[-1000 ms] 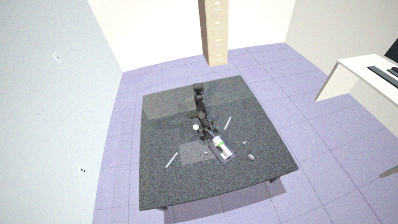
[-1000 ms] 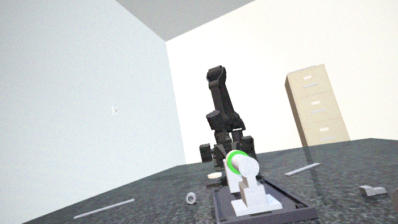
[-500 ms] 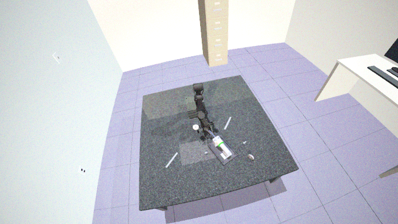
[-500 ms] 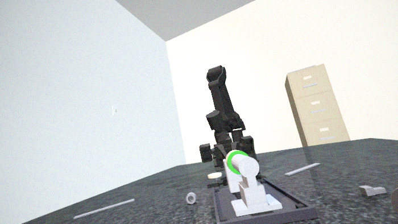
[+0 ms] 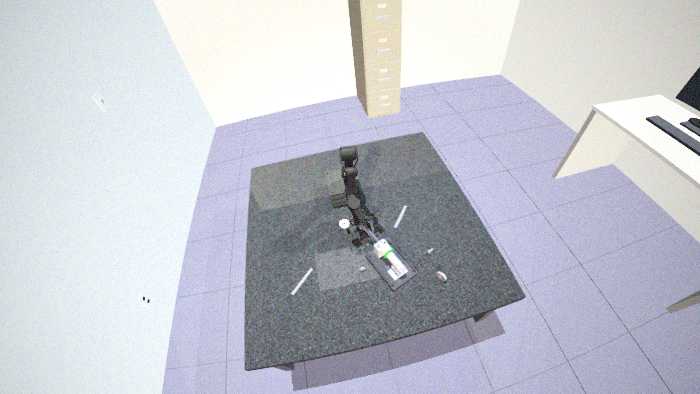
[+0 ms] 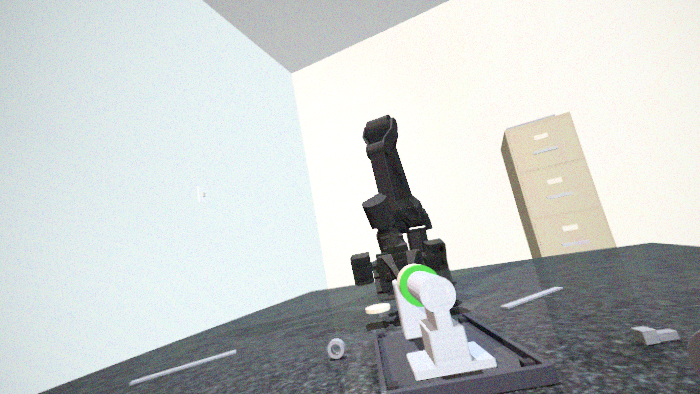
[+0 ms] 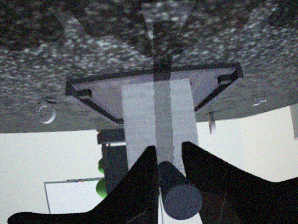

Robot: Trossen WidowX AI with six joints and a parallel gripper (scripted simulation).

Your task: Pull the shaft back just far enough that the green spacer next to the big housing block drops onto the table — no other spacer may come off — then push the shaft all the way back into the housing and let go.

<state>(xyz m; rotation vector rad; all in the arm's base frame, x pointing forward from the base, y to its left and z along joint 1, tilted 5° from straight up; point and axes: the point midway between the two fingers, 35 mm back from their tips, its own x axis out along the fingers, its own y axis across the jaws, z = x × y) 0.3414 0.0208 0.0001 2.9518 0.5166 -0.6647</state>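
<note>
Now: the grey shaft 50 mm ahead of my gripper tip, 20 mm to the left of it and 20 mm above it. Round my gripper tip: bolt: 260 mm to the left, 130 mm ahead, 60 mm below; green spacer: 120 mm ahead, 40 mm to the left, 20 mm above.
</note>
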